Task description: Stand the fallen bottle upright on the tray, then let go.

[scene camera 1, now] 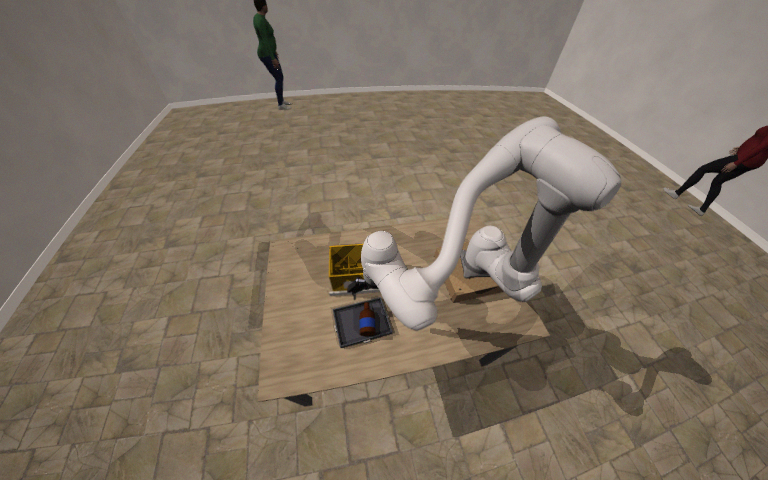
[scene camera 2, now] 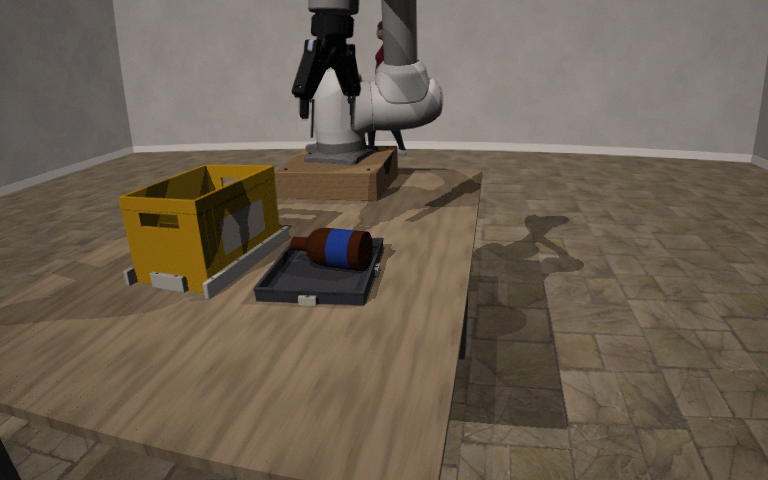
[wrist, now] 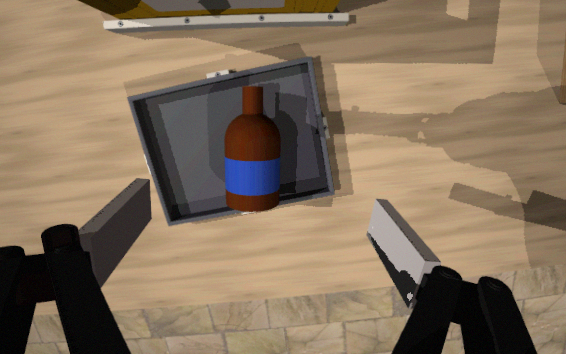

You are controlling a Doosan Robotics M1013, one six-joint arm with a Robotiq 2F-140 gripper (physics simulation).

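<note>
My gripper is visible at point(scene camera 2: 327, 132) and at point(wrist: 263, 208). A brown bottle point(scene camera 2: 351, 249) is visible as well.
</note>
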